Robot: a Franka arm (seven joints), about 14 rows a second.
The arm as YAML. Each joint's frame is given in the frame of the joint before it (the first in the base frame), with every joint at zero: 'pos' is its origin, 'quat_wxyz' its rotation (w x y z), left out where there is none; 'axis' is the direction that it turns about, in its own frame. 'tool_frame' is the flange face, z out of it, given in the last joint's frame.
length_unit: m
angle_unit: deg
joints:
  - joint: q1
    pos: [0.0, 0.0, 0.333]
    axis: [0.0, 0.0, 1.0]
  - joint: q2
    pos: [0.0, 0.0, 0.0]
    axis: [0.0, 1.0, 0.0]
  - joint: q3
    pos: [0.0, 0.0, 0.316]
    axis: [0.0, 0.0, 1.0]
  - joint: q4
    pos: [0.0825, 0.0, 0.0]
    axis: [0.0, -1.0, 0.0]
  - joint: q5
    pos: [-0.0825, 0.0, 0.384]
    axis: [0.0, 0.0, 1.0]
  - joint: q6
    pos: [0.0, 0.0, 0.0]
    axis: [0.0, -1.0, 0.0]
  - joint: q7
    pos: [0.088, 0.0, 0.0]
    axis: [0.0, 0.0, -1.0]
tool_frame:
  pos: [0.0, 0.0, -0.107]
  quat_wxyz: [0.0, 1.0, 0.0, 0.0]
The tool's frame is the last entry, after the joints.
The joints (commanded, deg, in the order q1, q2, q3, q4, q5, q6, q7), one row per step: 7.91 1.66 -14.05 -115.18 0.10 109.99 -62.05; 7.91 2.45 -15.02 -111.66 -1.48 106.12 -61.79; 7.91 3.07 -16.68 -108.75 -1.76 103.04 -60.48; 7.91 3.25 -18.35 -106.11 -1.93 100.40 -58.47; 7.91 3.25 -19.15 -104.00 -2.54 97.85 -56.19; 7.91 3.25 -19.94 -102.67 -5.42 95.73 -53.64; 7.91 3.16 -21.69 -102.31 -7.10 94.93 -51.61; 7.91 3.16 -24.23 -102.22 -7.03 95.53 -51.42; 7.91 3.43 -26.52 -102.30 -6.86 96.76 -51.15; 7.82 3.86 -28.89 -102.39 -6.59 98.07 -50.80; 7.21 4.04 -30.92 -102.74 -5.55 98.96 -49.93; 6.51 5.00 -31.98 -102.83 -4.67 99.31 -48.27; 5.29 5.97 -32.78 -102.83 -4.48 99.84 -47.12; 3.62 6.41 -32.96 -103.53 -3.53 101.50 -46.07; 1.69 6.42 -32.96 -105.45 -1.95 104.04 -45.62
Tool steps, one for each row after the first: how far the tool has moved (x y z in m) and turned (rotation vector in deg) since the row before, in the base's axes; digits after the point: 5 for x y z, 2 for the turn. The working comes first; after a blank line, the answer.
Tool pose at each row, in the base's axes (x y z in m, rotation vector in deg; the steps are taken from these numbers as rounded here): 0.54299 -0.05754 0.43045 -155.70 -82.53 8.94; 0.54793 -0.06899 0.44628 -156.71 -81.85 11.85; 0.55025 -0.08531 0.46012 -158.68 -77.73 13.25; 0.55049 -0.10161 0.47664 -161.28 -72.61 13.75; 0.54942 -0.11016 0.49069 -163.45 -68.45 14.95; 0.54595 -0.12219 0.49941 -166.82 -64.97 18.64; 0.54029 -0.14125 0.50289 167.35 59.27 -20.37; 0.53495 -0.16475 0.50485 168.62 55.26 -19.48; 0.53113 -0.18569 0.50384 169.56 51.50 -18.31; 0.52646 -0.20788 0.50164 170.51 47.33 -17.24; 0.51836 -0.23014 0.49885 172.59 42.02 -16.02; 0.51476 -0.24429 0.49070 174.33 36.72 -16.44; 0.50958 -0.26196 0.48355 175.14 31.86 -17.12; 0.50394 -0.27756 0.47619 176.30 27.29 -15.76; 0.49480 -0.29253 0.46362 -177.93 -23.26 13.59

0.00494 -0.01145 0.01583 -1.57 1.30 -0.60; 0.00232 -0.01632 0.01384 -0.62 0.78 -2.92; 0.00024 -0.01630 0.01652 -0.62 0.15 -3.67; -0.00107 -0.00855 0.01405 -0.94 0.48 -2.96; -0.00347 -0.01203 0.00872 -3.09 1.20 -2.64; -0.00566 -0.01906 0.00348 -1.99 0.52 -3.38; -0.00534 -0.02350 0.00196 -0.27 -0.72 -2.65; -0.00382 -0.02094 -0.00101 -0.36 -0.92 -2.42; -0.00467 -0.02219 -0.00220 -0.40 -0.86 -2.69; -0.00810 -0.02226 -0.00279 0.43 -0.80 -3.67; -0.00360 -0.01415 -0.00815 0.18 0.24 -3.60; -0.00518 -0.01767 -0.00715 -0.44 0.33 -3.14; -0.00564 -0.01560 -0.00736 0.13 -0.91 -3.01; -0.00914 -0.01497 -0.01257 0.92 -1.33 -2.76
